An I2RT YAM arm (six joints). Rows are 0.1 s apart.
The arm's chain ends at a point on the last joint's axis. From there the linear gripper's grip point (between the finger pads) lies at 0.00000 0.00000 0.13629 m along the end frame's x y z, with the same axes.
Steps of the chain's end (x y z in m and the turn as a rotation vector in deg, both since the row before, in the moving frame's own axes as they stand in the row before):
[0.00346, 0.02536, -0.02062, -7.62, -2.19, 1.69]
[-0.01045, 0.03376, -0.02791, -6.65, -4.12, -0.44]
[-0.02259, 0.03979, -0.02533, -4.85, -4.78, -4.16]
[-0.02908, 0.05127, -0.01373, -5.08, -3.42, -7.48]
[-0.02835, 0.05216, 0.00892, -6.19, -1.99, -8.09]
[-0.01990, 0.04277, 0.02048, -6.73, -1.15, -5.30]
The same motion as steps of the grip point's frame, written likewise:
[-0.00200, 0.04335, -0.02192, -7.62, -2.19, 1.69]
[-0.02016, 0.04957, -0.02918, -6.65, -4.12, -0.44]
[-0.03351, 0.05170, -0.02629, -4.85, -4.78, -4.16]
[-0.03639, 0.06383, -0.01451, -5.08, -3.42, -7.48]
[-0.03202, 0.06714, 0.00804, -6.19, -1.99, -8.09]
[-0.02189, 0.05884, 0.01951, -6.73, -1.15, -5.30]

